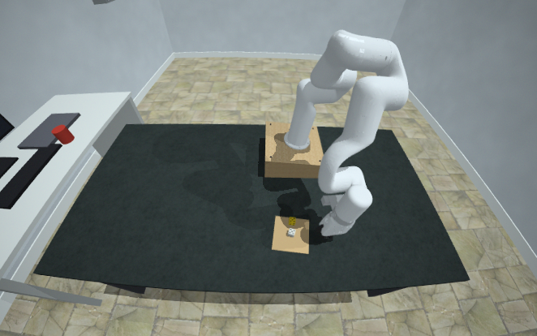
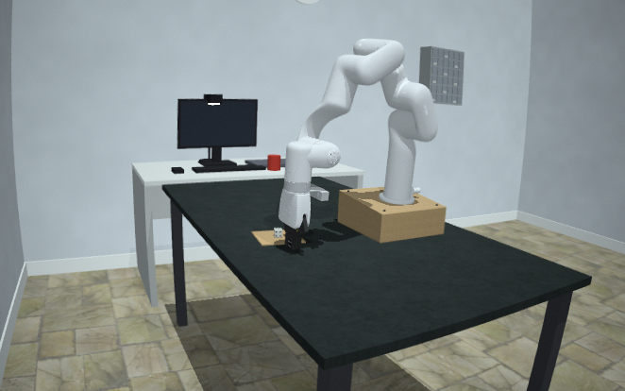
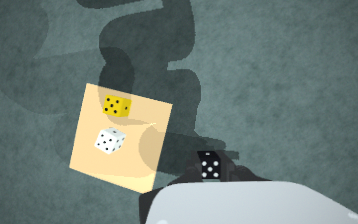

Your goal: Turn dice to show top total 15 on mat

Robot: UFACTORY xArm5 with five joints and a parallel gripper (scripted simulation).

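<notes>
My hand is 13 cm to the left of the white die, 2 cm past it and 2 cm above it. Also, from my hand: black die (1 cm below); then tan mat (13 cm to the right, 3 cm below, 2 cm behind); then yellow die (12 cm to the right, 7 cm behind, 2 cm below).
</notes>
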